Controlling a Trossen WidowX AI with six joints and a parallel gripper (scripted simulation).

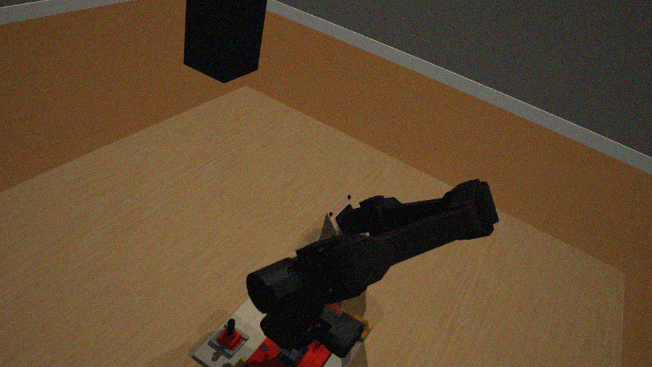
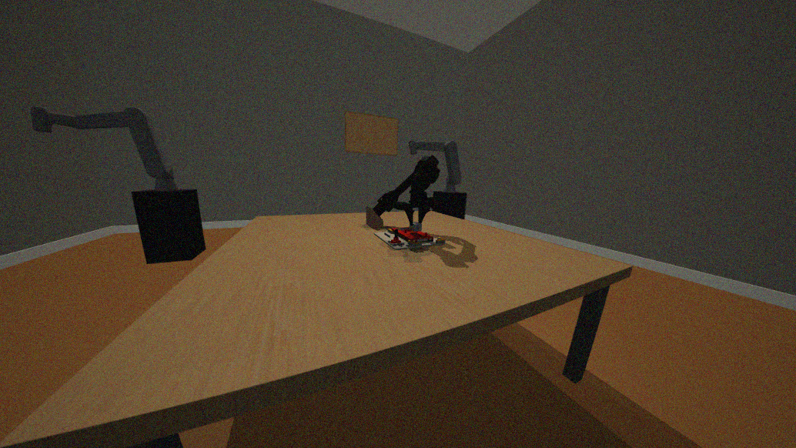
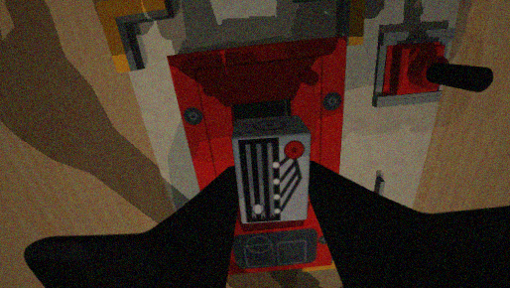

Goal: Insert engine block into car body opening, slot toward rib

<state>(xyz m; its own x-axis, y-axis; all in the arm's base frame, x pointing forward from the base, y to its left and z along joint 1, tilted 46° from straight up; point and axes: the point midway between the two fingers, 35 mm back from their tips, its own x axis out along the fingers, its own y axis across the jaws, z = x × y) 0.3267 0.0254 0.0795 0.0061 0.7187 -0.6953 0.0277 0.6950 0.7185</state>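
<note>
The grey engine block is 10 mm below my gripper tip. Also, from my gripper tip: grey base plate: 50 mm below, 20 mm behind, 10 mm to the right.
</note>
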